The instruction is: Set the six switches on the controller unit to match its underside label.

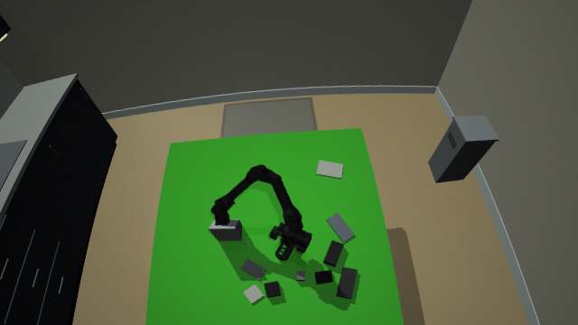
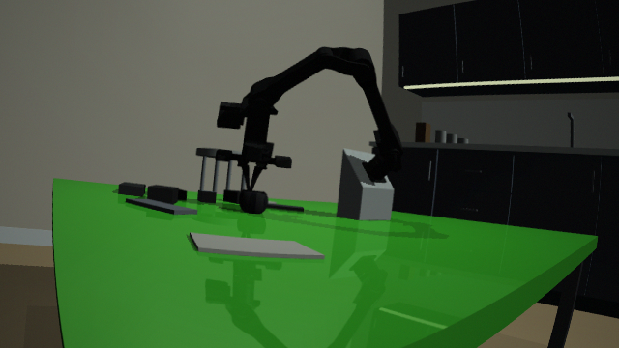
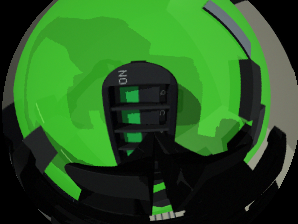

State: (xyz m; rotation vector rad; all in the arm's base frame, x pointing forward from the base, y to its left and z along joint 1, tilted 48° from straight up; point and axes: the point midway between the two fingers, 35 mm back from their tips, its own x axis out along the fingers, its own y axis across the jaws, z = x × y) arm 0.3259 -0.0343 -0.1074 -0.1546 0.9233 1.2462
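My gripper tip is 16 cm to the left of the small cube, 4 cm short of it and 3 cm above it. Also, from my gripper tip: grey plate (27 cm ahead, 8 cm to the left, 4 cm below); then light plate (45 cm to the left, 27 cm ahead, 4 cm below).
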